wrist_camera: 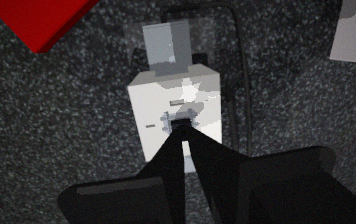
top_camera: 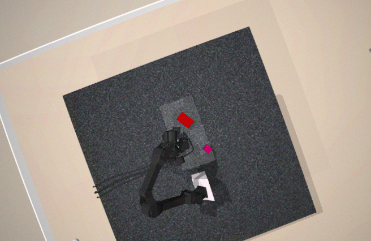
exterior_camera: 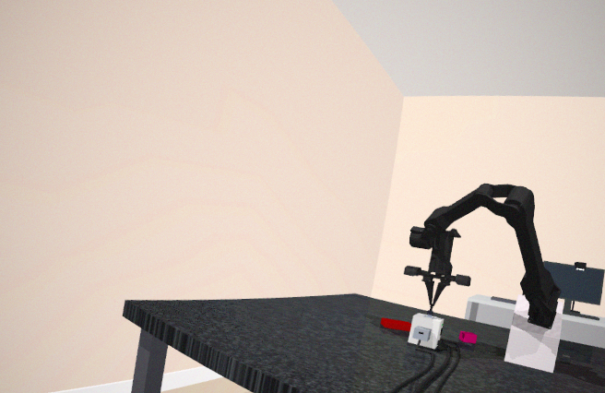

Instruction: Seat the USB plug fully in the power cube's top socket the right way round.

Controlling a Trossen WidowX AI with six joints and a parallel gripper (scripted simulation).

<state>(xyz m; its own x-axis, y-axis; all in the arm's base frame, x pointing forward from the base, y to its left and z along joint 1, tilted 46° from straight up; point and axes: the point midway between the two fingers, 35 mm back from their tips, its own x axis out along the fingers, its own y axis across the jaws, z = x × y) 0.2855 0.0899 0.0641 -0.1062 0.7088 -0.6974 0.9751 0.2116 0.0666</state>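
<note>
Right now the grey socket is 40 mm below my gripper tip and 10 mm to the left of it. The rest, counted from my gripper tip: red block 140 mm ahead, 100 mm to the right, 100 mm below; then magenta block 200 mm to the right, 100 mm below, 70 mm behind; then USB plug 20 mm below.
</note>
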